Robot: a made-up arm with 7 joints.
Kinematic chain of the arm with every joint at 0, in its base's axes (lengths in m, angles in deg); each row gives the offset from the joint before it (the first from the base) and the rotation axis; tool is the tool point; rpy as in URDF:
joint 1: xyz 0 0 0.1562 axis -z
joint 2: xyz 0 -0.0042 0.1 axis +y
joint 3: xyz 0 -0.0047 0.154 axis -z
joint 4: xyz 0 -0.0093 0.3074 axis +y
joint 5: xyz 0 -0.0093 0.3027 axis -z
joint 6: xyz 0 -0.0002 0.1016 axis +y
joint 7: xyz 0 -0.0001 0.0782 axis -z
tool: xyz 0 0 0 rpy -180 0 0
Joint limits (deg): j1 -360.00..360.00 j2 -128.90..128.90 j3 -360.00..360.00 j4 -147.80..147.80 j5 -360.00..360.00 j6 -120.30..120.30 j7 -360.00..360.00
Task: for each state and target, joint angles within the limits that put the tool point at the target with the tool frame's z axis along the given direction. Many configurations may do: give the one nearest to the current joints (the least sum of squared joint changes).
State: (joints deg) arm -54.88 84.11 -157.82 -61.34 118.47 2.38 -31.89
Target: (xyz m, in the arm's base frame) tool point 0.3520 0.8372 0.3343 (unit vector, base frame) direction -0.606 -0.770 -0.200
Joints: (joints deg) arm -75.14 72.78 -149.94 -30.27 128.68 -22.46 -31.89
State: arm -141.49 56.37 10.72 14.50 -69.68 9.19 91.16
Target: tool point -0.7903 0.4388 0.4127 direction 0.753 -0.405 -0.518
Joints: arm -147.19 92.96 27.94 -24.91 -57.12 -14.01 91.16
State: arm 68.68 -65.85 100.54 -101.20 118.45 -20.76 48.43
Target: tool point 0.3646 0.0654 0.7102 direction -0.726 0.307 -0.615
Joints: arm 75.38 -31.88 124.84 -106.07 154.66 -34.82 48.43
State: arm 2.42 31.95 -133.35 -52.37 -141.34 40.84 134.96
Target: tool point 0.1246 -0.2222 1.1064 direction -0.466 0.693 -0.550
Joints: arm -10.54 -6.81 -126.68 -34.45 -161.13 25.98 134.96
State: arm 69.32 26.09 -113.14 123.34 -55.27 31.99 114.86
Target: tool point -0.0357 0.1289 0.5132 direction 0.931 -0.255 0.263
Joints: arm 49.34 45.45 -159.77 139.67 -60.26 47.07 114.86
